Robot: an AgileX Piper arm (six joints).
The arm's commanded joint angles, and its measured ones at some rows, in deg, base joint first. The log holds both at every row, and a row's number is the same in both.
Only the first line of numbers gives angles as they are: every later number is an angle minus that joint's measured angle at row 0.
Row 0, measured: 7.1, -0.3, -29.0, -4.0, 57.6, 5.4
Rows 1 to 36, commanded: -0.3, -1.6, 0.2, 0.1, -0.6, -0.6; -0.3, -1.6, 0.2, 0.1, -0.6, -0.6; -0.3, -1.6, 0.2, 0.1, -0.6, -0.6; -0.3, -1.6, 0.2, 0.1, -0.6, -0.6; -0.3, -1.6, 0.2, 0.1, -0.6, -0.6; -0.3, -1.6, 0.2, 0.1, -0.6, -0.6; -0.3, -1.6, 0.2, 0.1, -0.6, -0.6; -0.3, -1.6, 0.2, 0.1, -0.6, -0.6; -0.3, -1.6, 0.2, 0.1, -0.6, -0.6; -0.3, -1.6, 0.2, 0.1, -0.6, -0.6; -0.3, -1.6, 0.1, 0.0, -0.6, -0.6; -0.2, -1.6, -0.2, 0.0, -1.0, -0.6; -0.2, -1.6, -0.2, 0.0, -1.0, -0.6; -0.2, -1.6, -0.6, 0.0, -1.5, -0.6; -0.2, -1.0, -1.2, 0.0, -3.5, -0.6; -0.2, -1.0, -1.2, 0.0, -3.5, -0.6; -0.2, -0.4, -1.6, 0.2, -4.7, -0.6; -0.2, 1.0, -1.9, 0.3, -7.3, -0.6; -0.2, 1.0, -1.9, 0.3, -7.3, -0.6; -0.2, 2.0, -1.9, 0.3, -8.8, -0.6; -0.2, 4.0, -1.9, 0.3, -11.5, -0.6; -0.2, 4.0, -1.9, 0.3, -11.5, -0.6; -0.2, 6.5, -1.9, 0.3, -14.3, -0.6; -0.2, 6.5, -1.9, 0.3, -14.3, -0.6; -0.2, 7.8, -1.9, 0.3, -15.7, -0.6; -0.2, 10.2, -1.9, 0.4, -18.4, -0.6; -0.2, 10.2, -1.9, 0.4, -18.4, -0.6; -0.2, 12.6, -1.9, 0.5, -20.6, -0.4; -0.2, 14.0, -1.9, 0.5, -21.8, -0.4; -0.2, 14.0, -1.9, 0.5, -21.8, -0.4; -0.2, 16.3, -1.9, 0.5, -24.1, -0.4; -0.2, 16.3, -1.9, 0.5, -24.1, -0.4; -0.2, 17.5, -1.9, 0.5, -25.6, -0.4; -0.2, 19.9, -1.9, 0.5, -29.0, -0.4; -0.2, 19.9, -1.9, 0.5, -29.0, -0.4; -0.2, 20.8, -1.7, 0.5, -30.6, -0.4
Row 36, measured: 0.0, 18.5, -1.4, 0.2, -25.1, 0.0
